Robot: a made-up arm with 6 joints. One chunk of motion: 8 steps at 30 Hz.
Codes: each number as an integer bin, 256 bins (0 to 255) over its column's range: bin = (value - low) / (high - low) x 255, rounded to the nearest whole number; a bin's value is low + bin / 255 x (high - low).
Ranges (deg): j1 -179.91..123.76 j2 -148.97..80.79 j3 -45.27..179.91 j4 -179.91..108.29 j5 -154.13..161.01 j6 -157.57..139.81
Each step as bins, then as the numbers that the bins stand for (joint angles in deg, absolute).
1 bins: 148 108 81 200 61 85
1 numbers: -3.66 -51.66 26.26 46.13 -78.74 -58.44
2 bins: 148 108 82 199 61 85
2 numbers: -3.66 -51.66 27.14 45.00 -78.74 -58.44
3 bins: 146 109 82 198 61 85
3 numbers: -6.04 -50.76 27.14 43.87 -78.74 -58.44
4 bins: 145 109 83 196 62 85
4 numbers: -7.23 -50.76 28.02 41.61 -77.51 -58.44
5 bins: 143 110 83 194 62 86
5 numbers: -9.62 -49.86 28.02 39.35 -77.51 -57.28
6 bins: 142 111 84 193 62 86
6 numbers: -10.81 -48.96 28.91 38.22 -77.51 -57.28
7 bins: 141 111 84 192 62 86
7 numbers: -12.00 -48.96 28.91 37.09 -77.51 -57.28
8 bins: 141 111 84 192 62 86
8 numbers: -12.00 -48.96 28.91 37.09 -77.51 -57.28
